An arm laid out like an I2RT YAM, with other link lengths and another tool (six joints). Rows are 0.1 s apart.
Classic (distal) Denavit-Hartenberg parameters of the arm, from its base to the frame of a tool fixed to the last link. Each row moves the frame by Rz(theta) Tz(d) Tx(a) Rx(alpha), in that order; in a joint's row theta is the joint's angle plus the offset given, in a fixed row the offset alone. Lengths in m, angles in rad.
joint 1: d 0.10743  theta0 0  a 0.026  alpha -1.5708
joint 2: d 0  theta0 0  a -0.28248  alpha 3.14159
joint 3: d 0  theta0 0.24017  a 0.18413  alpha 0
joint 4: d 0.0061  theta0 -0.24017  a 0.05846  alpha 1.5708
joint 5: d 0.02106  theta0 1.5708  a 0  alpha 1.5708
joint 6: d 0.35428  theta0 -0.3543  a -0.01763  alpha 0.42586
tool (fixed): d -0.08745  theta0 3.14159  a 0  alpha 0
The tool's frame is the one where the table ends.
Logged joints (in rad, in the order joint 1, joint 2, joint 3, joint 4, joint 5, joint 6), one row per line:
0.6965 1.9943 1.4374 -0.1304 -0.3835 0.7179
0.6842 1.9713 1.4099 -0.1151 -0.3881 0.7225
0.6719 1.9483 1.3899 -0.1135 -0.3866 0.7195
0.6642 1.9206 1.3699 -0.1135 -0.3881 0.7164
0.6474 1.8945 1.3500 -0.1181 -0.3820 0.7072
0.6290 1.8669 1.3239 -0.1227 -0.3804 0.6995
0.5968 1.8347 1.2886 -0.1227 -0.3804 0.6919
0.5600 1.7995 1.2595 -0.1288 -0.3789 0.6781
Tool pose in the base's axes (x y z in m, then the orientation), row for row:
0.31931 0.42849 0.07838 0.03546 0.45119 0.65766 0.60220
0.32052 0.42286 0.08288 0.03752 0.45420 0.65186 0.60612
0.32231 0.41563 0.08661 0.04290 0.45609 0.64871 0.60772
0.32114 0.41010 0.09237 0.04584 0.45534 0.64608 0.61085
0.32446 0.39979 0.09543 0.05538 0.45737 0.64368 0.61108
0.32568 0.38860 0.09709 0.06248 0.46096 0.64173 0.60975
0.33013 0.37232 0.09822 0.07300 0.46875 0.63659 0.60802
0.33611 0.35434 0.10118 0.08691 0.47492 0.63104 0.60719
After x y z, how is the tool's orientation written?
As a quaternion, w x y z.
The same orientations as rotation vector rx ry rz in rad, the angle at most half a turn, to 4 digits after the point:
1.3863 2.0207 1.8503
1.3938 2.0004 1.8600
1.3950 1.9841 1.8588
1.3902 1.9725 1.8650
1.3883 1.9539 1.8549
1.3932 1.9396 1.8429
1.4079 1.9120 1.8262
1.4147 1.8798 1.8087

